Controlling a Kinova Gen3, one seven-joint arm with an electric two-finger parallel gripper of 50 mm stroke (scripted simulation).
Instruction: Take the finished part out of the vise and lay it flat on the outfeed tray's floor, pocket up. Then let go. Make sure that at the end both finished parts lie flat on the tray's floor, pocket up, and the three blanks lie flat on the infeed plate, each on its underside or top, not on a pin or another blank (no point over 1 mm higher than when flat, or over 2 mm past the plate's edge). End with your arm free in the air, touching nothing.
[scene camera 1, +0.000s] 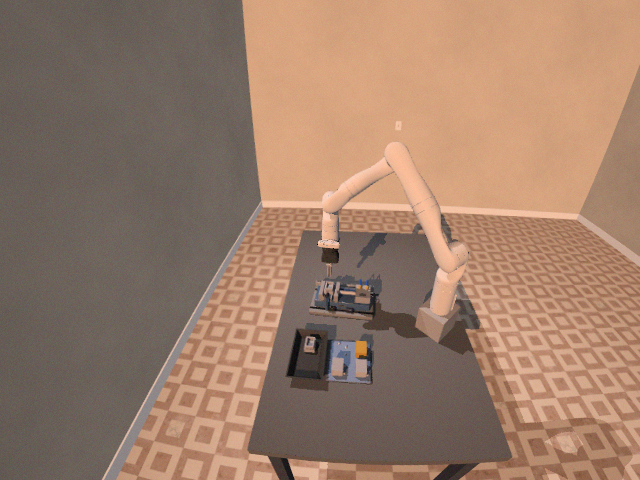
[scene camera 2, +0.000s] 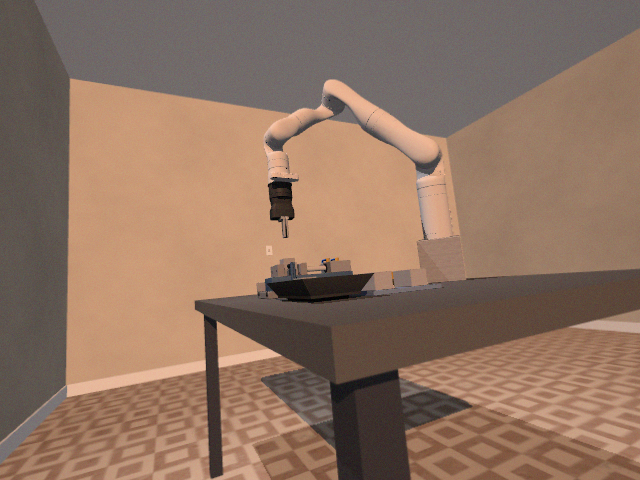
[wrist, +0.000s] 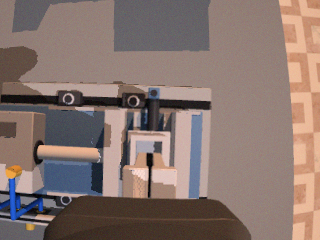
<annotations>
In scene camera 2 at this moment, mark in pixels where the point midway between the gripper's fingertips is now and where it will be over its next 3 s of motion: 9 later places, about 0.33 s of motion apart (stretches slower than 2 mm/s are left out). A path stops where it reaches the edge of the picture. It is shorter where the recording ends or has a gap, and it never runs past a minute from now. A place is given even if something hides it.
My gripper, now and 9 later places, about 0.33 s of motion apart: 285, 237; 285, 237; 285, 241; 285, 245; 285, 251; 285, 254; 286, 256; 286, 257; 286, 257; 286, 258
</annotations>
